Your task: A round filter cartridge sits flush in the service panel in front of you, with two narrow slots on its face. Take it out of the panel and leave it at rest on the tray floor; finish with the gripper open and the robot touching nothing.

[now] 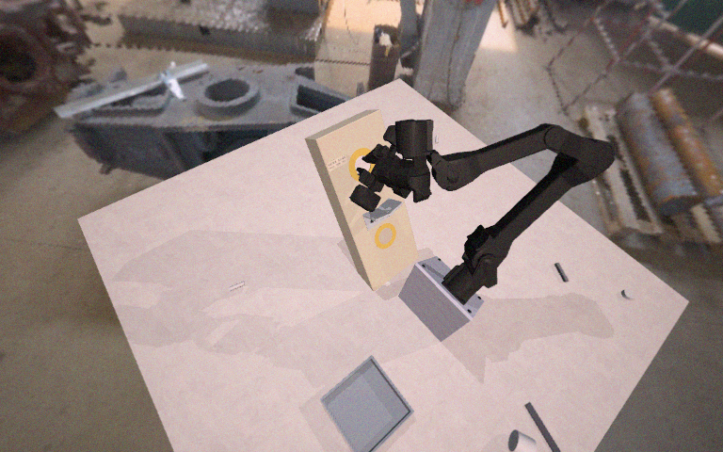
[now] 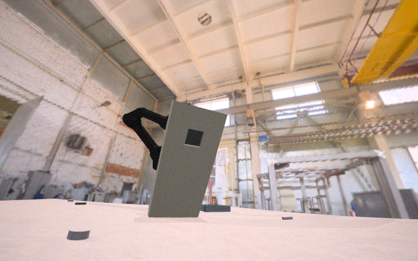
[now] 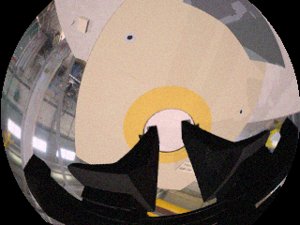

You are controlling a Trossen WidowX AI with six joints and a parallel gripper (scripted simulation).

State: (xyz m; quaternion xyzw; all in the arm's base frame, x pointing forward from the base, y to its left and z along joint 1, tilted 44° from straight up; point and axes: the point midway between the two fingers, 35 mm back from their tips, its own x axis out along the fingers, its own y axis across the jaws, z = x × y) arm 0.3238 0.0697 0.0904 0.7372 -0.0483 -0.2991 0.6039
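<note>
My gripper tip is now 90 mm past the grey bracket and 90 mm above it. From my gripper tip the other things lie so: grey tray 390 mm behind, 300 mm to the left, 270 mm below; round filter cartridge 10 mm below, 10 mm ahead.
</note>
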